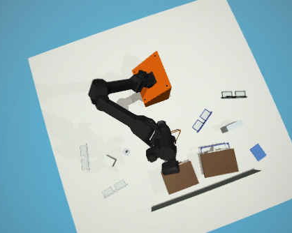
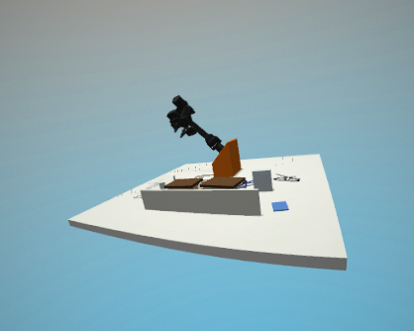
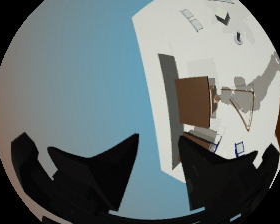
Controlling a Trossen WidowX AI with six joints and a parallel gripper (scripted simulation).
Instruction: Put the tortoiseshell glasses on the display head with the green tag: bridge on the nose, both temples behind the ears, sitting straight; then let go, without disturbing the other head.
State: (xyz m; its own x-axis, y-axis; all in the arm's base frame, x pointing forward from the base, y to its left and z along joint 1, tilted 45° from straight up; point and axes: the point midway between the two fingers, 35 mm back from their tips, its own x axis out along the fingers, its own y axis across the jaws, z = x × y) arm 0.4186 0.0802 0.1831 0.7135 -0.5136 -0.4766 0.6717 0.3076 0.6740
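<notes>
My gripper tip is now 32 cm above the white cube, 29 cm to the left of it and 14 cm past it. Also, from my gripper tip: long grey wall: 29 cm below, 19 cm ahead, 13 cm to the left; grey-white block: 39 cm to the left, 29 cm below, 6 cm behind; blue card: 49 cm to the left, 34 cm below, 13 cm ahead.
</notes>
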